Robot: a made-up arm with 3 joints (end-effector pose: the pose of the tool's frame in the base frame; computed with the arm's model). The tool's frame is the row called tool. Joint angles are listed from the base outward.
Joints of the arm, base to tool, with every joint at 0 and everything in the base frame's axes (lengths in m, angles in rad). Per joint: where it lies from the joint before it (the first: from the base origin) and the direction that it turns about. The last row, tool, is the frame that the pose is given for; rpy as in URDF.
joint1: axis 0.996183 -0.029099 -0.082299 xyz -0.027 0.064 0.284
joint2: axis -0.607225 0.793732 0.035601 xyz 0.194 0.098 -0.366
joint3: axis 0 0 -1 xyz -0.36 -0.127 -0.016
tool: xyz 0.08 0.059 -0.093 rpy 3.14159 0 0
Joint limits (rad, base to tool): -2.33..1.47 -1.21..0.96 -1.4..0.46
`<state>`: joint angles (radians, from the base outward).
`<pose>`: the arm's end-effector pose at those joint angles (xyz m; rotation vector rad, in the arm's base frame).
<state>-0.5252 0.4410 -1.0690</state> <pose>-0.2220 -0.0618 -0.0237 2.1544 1.2261 -0.9450</pose>
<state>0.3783 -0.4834 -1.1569</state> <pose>-0.1318 0.4106 -0.2379 -2.2990 -1.3031 -0.9610</pose>
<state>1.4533 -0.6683 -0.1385</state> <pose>0.0452 0.6845 0.3289 -1.2774 0.4139 -0.5873</pose>
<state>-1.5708 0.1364 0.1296</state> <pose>-0.0928 -0.3781 0.2806 1.4824 -0.0466 -0.0227</pose>
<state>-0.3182 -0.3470 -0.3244</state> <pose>-0.0994 -0.0283 -0.2741 2.9245 0.5636 0.3626</pose>
